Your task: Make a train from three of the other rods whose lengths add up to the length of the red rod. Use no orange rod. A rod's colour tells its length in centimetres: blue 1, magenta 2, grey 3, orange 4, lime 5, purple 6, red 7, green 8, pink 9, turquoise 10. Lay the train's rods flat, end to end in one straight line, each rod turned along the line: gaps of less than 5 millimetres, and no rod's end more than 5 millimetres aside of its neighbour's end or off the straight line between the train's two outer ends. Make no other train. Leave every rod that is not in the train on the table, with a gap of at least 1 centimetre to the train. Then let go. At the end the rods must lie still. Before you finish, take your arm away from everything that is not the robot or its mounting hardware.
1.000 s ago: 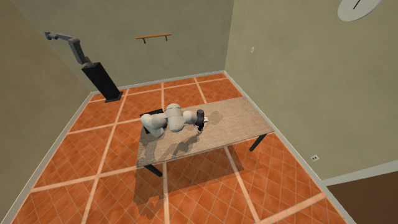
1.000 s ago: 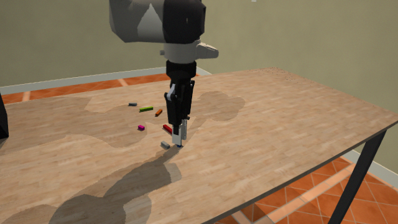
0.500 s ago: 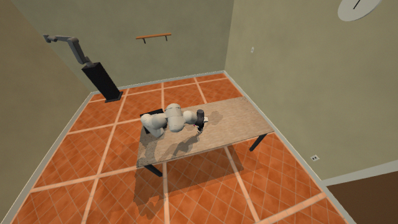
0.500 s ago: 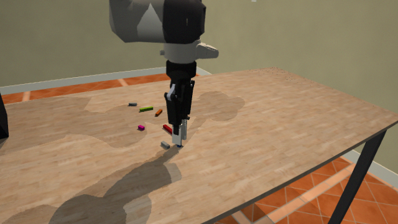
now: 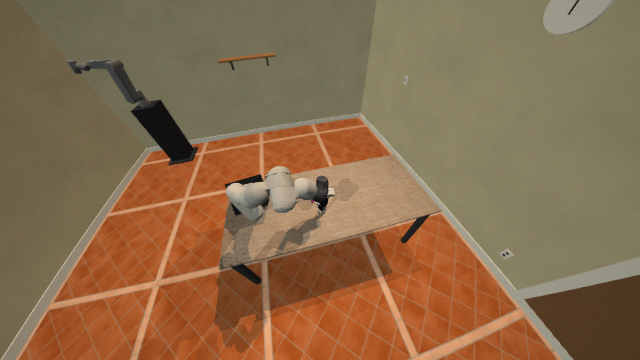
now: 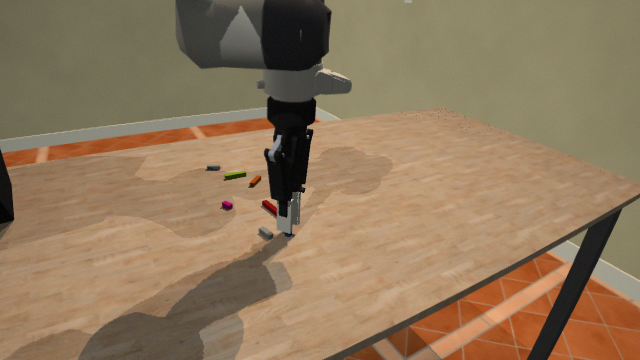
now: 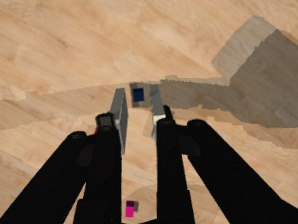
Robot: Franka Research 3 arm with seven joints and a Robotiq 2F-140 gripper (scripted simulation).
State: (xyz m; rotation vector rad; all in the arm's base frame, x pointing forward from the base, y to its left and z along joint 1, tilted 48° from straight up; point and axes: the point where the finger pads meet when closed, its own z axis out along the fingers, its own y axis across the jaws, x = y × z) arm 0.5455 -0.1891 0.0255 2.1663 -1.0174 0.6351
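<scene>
Now: the blue rod 5 cm below my hand. Also, from my hand: orange rod: 22 cm to the left, 5 cm below, 3 cm ahead; then magenta rod: 14 cm to the left, 7 cm behind, 5 cm below; then red rod: 8 cm to the left, 5 cm below, 1 cm ahead.
</scene>
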